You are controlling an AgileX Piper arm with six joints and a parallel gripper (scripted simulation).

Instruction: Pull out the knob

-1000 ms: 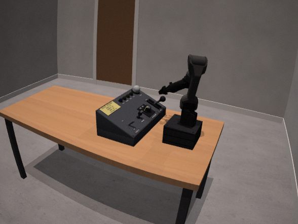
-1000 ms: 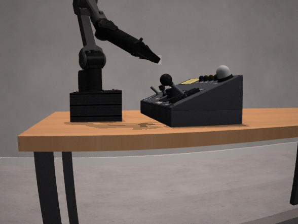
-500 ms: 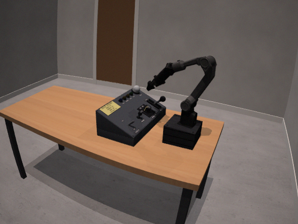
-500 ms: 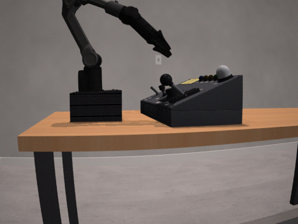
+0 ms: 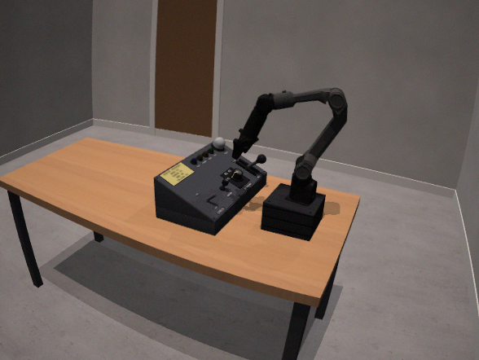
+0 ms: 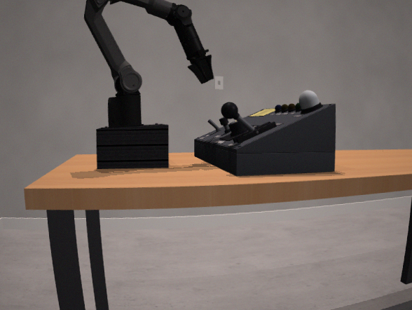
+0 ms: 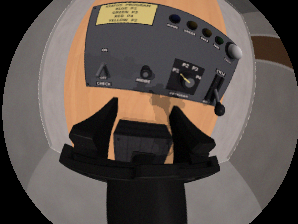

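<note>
The mode knob lies 6 cm ahead of my hand, 1 cm to the left of it and 13 cm below it. Also, from my hand: ball-topped lever: 6 cm ahead, 23 cm to the right, 13 cm below; dial: 7 cm ahead, 10 cm to the right, 14 cm below; dark console: 10 cm ahead, 5 cm to the right, 16 cm below.
</note>
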